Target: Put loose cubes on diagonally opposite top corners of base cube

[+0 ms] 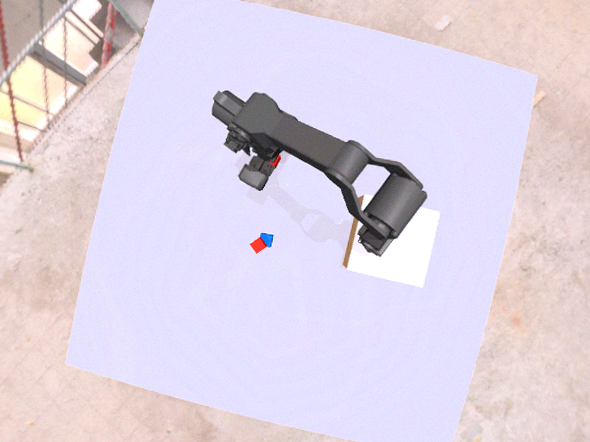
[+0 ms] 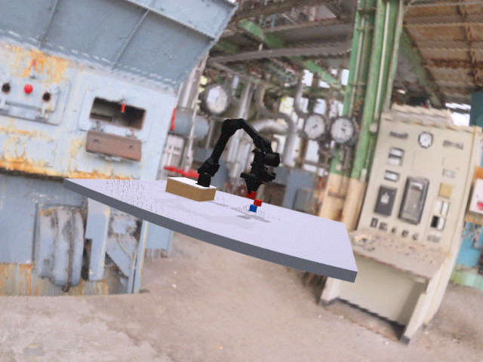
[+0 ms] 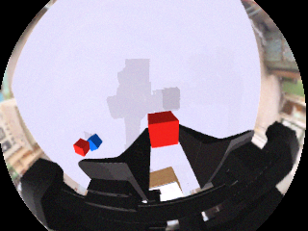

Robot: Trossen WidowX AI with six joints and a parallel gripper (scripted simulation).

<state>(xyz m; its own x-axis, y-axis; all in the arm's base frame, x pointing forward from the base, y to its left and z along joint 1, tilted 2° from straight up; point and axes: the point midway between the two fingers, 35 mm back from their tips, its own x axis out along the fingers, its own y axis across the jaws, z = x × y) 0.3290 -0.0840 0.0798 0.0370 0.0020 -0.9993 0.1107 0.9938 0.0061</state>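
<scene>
Right now my gripper tip is 21 cm to the right of the blue cube, 9 cm above it and 6 cm past it.
</scene>
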